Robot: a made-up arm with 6 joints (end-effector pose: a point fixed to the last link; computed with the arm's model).
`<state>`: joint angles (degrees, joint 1 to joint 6).
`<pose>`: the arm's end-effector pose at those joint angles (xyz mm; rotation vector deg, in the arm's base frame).
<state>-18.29 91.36 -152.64 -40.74 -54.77 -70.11</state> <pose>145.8 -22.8 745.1 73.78 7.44 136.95</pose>
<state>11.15 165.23 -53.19 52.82 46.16 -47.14</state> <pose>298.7 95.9 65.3 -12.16 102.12 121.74</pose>
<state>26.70 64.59 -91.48 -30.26 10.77 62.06</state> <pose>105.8 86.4 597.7 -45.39 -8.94 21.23</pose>
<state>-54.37 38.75 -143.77 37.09 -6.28 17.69</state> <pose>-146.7 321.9 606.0 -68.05 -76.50 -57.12</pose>
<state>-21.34 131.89 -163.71 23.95 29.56 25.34</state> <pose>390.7 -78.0 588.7 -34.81 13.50 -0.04</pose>
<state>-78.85 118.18 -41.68 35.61 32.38 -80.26</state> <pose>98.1 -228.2 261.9 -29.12 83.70 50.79</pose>
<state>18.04 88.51 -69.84 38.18 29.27 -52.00</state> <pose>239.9 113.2 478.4 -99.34 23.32 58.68</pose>
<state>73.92 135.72 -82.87 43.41 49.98 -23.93</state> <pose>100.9 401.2 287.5 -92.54 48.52 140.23</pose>
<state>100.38 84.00 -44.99 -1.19 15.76 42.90</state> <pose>-51.4 195.0 382.7 -87.06 23.31 110.48</pose>
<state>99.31 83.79 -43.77 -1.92 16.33 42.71</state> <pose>-47.1 192.4 378.1 -88.62 24.70 109.34</pose>
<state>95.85 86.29 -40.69 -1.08 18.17 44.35</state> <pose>-36.2 197.0 360.6 -90.07 36.32 105.92</pose>
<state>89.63 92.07 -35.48 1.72 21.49 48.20</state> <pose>-16.0 205.2 329.2 -89.07 59.89 98.02</pose>
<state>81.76 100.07 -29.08 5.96 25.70 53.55</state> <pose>10.9 208.0 291.0 -82.65 89.78 84.07</pose>
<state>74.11 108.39 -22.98 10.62 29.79 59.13</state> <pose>36.1 201.7 256.5 -71.49 117.02 66.01</pose>
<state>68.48 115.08 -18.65 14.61 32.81 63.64</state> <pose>53.2 192.5 232.5 -60.20 135.28 49.40</pose>
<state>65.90 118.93 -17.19 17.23 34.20 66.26</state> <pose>61.9 189.7 220.1 -53.17 143.18 39.94</pose>
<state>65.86 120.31 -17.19 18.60 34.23 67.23</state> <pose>63.5 191.4 215.6 -50.99 144.72 37.12</pose>
